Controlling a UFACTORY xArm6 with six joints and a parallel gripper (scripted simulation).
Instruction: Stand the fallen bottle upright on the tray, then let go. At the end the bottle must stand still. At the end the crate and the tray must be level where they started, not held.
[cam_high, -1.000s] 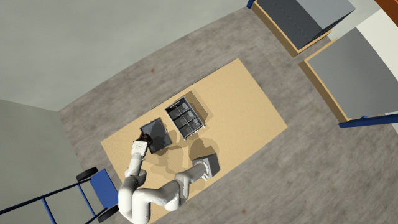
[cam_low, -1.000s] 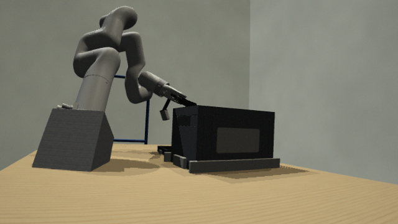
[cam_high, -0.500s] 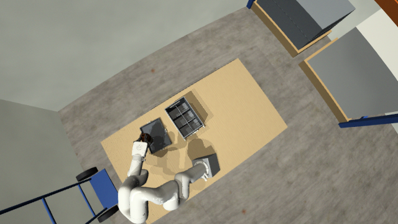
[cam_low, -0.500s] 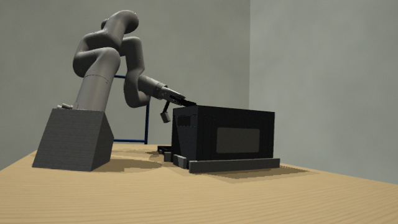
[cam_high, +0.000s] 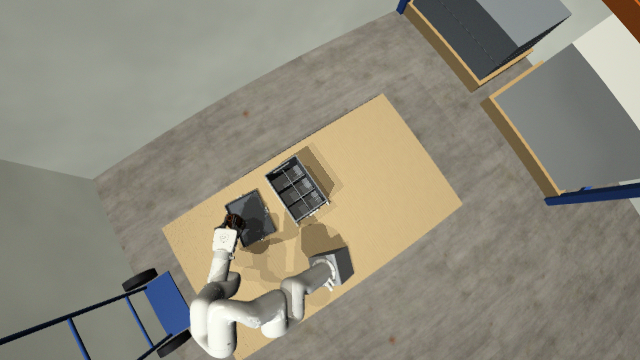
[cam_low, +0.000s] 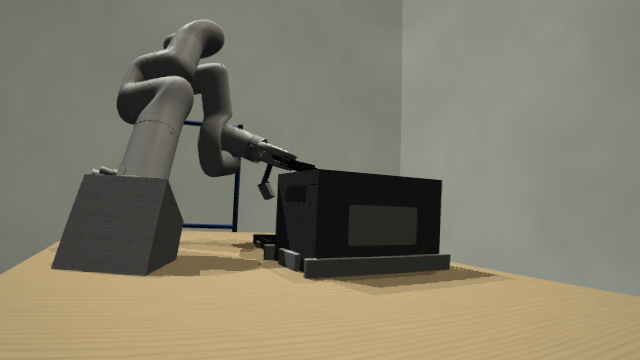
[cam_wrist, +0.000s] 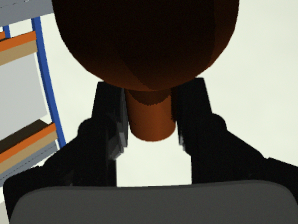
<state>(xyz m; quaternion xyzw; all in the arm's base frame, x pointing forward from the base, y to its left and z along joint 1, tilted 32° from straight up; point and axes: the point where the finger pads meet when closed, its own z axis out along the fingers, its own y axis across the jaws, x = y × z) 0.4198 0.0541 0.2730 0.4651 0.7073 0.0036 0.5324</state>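
My gripper is now 10 mm past the brown bottle, 10 mm to the right of it and 60 mm above it. Also, from my hand: dark tray (20 mm behind, 40 mm to the right, 200 mm below); then dark crate (70 mm behind, 320 mm to the right, 130 mm below).
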